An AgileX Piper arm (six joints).
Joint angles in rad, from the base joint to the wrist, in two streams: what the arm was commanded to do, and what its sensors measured. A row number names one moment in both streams.
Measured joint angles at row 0:
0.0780 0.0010 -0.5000 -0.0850 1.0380 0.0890
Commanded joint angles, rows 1 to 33:
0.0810 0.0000 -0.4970 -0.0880 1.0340 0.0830
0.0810 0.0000 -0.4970 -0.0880 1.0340 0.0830
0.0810 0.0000 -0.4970 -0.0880 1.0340 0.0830
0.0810 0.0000 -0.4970 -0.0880 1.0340 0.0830
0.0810 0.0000 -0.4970 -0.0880 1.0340 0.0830
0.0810 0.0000 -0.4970 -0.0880 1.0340 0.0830
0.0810 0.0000 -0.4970 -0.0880 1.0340 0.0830
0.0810 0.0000 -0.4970 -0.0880 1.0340 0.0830
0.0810 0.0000 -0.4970 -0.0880 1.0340 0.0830
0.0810 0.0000 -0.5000 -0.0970 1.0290 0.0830
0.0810 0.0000 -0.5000 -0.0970 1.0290 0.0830
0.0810 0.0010 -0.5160 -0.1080 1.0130 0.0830
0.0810 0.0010 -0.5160 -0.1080 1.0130 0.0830
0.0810 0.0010 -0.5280 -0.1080 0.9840 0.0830
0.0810 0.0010 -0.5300 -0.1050 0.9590 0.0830
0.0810 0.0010 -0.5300 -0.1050 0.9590 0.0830
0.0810 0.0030 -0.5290 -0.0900 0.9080 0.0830
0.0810 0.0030 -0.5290 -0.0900 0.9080 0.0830
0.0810 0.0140 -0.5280 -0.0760 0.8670 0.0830
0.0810 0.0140 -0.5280 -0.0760 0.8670 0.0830
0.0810 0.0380 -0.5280 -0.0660 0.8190 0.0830
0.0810 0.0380 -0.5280 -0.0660 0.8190 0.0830
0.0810 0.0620 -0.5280 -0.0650 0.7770 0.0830
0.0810 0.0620 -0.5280 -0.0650 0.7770 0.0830
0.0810 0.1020 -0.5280 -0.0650 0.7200 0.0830
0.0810 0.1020 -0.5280 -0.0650 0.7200 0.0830
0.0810 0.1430 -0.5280 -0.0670 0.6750 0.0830
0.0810 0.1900 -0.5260 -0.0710 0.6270 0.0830
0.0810 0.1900 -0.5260 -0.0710 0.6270 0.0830
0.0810 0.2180 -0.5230 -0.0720 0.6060 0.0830
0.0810 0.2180 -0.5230 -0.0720 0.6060 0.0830
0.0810 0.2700 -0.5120 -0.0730 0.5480 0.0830
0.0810 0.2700 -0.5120 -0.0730 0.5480 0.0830
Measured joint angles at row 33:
0.0780 0.2110 -0.5210 -0.0670 0.6380 0.0890
